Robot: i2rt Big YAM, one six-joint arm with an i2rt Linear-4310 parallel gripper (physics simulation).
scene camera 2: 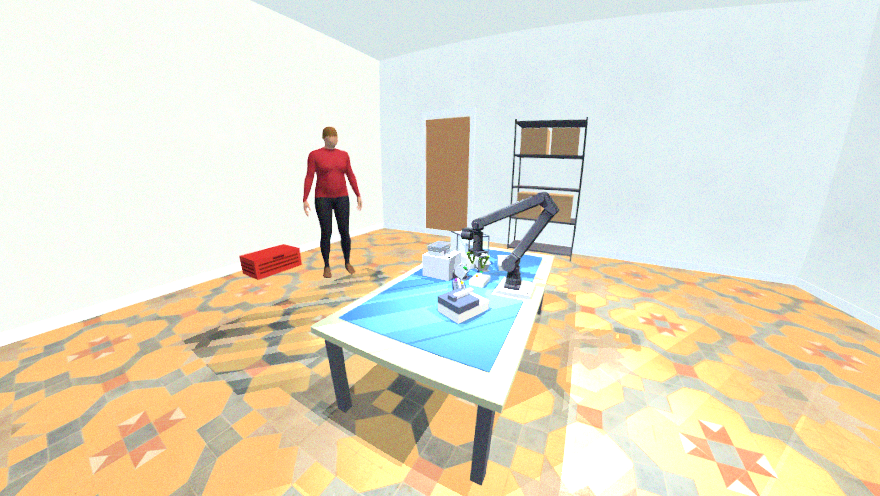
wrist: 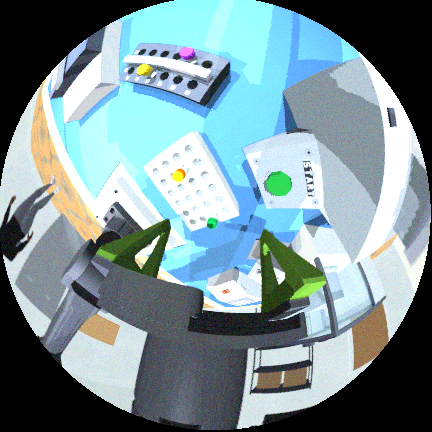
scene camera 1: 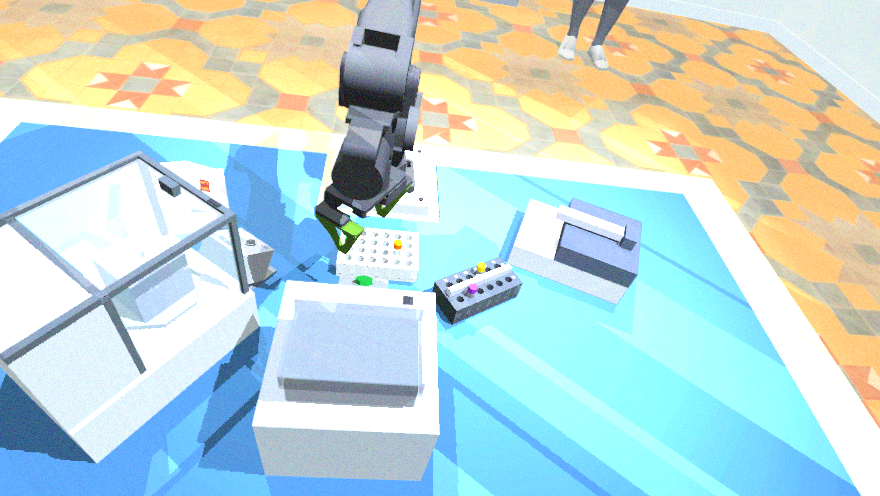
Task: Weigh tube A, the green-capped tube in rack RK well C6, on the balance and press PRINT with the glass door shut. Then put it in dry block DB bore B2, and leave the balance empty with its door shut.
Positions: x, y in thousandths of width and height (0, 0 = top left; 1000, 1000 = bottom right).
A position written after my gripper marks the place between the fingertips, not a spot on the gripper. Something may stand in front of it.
Note:
My gripper (scene camera 1: 412, 471) is open and holds nothing. I also see a white box with green START button (wrist: 663, 385), a glass-box balance (scene camera 1: 148, 572) and a white box with grey lid (scene camera 1: 340, 874).
My gripper shows as well in the wrist view (wrist: 497, 529). The glass-box balance shows as well in the wrist view (wrist: 814, 675). The white box with grey lid is seen too in scene camera 2 (scene camera 2: 495, 533) and in the wrist view (wrist: 853, 455).

